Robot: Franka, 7 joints.
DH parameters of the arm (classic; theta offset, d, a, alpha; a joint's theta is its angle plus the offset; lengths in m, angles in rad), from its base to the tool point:
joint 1: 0 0.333 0 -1.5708
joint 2: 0 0 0 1.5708
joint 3: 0 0.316 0.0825 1.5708
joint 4: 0 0 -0.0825 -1.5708
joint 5: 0 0.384 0 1.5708
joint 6: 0 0 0.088 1.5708
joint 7: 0 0.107 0 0
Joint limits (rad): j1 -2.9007..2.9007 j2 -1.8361..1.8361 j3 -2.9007..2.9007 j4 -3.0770..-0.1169 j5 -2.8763..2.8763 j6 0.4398..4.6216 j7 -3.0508..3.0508
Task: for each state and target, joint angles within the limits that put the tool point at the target. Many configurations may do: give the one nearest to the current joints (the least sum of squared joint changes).
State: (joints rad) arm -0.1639 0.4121 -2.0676 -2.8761 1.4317 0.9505 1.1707
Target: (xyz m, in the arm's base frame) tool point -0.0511 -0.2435 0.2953
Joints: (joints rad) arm -0.1494 0.4216 -2.1373 -2.9473 1.3679 0.8091 1.1707
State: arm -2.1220 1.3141 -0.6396 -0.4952 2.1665 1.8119 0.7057
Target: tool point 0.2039 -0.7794 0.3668
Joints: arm -1.3982 1.4454 -0.5902 -0.1622 2.1378 1.5342 0.7057
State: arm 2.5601 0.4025 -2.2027 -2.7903 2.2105 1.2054 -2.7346
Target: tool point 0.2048 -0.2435 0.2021
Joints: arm 1.7984 -0.0224 -2.9007 -2.9989 2.4237 1.5407 -2.7346
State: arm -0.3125 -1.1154 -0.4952 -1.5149 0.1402 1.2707 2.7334
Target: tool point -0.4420 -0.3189 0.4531
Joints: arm -0.4591 -1.5795 -1.3019 -1.5953 -0.0745 1.1143 2.7334
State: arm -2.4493 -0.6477 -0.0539 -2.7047 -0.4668 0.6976 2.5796
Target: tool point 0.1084 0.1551 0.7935
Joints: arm -2.6251 -1.4526 0.0153 -1.7634 -0.6968 0.7406 2.5796
